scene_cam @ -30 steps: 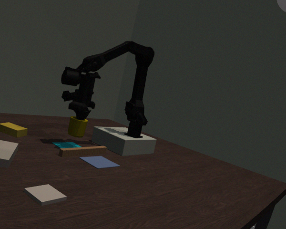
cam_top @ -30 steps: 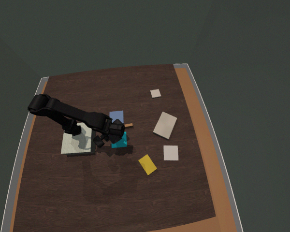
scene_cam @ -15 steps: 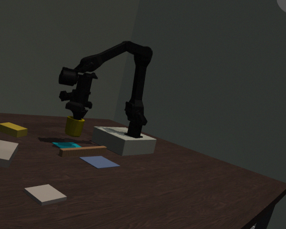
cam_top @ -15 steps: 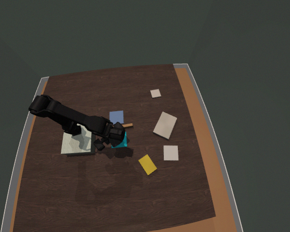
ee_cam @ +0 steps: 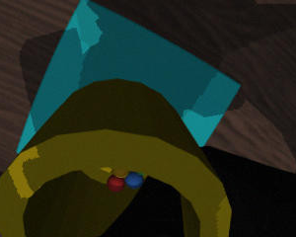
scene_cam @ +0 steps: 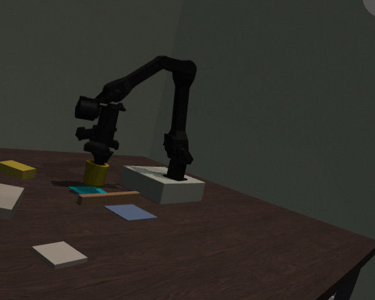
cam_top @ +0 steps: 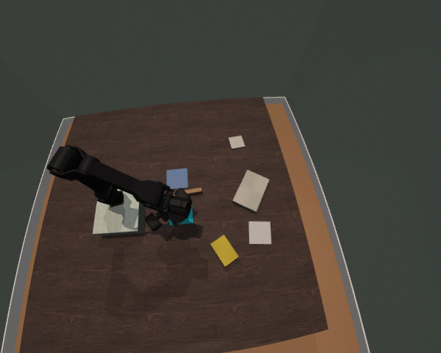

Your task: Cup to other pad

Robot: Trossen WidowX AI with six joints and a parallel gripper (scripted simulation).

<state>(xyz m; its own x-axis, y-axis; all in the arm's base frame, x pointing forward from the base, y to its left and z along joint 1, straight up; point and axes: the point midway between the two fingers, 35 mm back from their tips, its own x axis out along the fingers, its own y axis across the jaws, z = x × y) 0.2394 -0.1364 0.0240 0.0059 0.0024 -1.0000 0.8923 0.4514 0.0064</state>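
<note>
My gripper tip is now 30 mm short of the cyan pad, 10 mm to the right of it and 70 mm above it. The rest, counted from my gripper tip: blue-grey pad 50 mm ahead, 180 mm to the left, 70 mm below; then yellow cup 20 mm ahead, 10 mm to the left; then low wooden bar 40 mm ahead, 100 mm to the left, 60 mm below.
</note>
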